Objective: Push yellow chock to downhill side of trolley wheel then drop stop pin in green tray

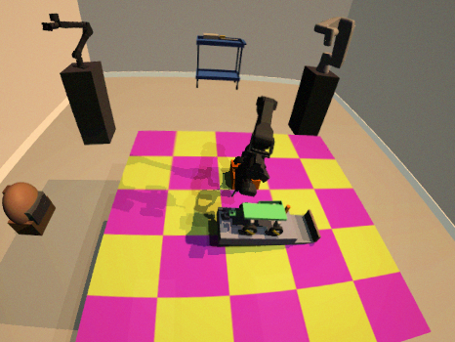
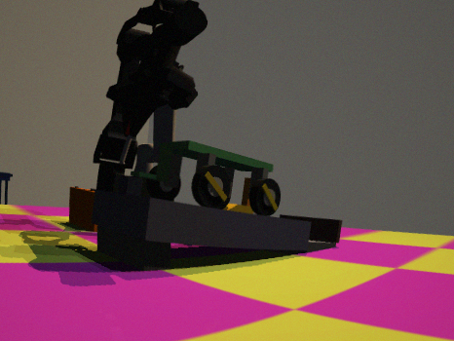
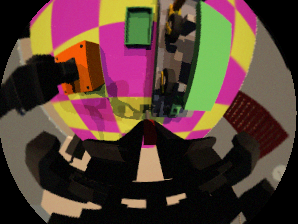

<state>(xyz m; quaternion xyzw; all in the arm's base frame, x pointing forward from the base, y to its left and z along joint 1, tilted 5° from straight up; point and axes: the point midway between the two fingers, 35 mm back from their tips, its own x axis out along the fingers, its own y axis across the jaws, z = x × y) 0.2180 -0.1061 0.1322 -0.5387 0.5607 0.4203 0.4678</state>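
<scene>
The green tray lies 200 mm to the left of my gripper tip, 180 mm below it and 20 mm behind it. The rest, counted from my gripper tip: dark ramp (130 mm below, 100 mm ahead, 90 mm to the left); then trolley (100 mm ahead, 90 mm to the left, 60 mm below); then red-headed stop pin (right at my gripper tip).
</scene>
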